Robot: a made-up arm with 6 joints.
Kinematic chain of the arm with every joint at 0, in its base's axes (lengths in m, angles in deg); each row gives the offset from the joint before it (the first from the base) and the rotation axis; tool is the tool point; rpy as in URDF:
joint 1: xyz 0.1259 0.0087 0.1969 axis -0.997 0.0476 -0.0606
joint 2: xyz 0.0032 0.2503 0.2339 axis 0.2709 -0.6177 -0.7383
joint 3: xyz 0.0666 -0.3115 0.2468 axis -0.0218 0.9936 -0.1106
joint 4: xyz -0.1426 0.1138 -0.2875 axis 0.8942 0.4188 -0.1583
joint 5: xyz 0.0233 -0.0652 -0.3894 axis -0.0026 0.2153 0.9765
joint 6: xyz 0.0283 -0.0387 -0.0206 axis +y
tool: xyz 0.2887 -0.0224 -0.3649 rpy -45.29 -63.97 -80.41
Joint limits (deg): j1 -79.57..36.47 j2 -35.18..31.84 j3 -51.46..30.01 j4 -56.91..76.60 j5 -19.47..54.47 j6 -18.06..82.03
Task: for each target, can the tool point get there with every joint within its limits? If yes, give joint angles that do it. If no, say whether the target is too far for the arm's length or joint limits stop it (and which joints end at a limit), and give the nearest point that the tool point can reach.
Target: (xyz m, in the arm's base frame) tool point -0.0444 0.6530 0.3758
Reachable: yes | joints -67.24 -23.56 -3.64 38.52 27.06 -5.24
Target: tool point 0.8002 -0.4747 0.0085
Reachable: yes | joints 15.03 18.46 -35.89 -20.06 -6.41 44.21
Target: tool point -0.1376 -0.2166 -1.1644
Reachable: no: joint limits stop it (at a limit: joint 1, joint 2, joint 5) | nearest point -0.0728 -0.0412 -0.5959 | short by 0.598 m
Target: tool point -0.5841 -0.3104 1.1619
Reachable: no: joint limits stop it (at a limit: joint 1, joint 3, joint 4, joint 6) | nearest point -0.4886 -0.2282 1.0233 | short by 0.187 m
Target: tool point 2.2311 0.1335 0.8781
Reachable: no: too far | nearest point 1.1925 0.0458 0.4779 | short by 1.116 m
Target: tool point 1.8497 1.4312 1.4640
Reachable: no: too far | nearest point 0.8701 0.5319 0.6497 | short by 1.559 m
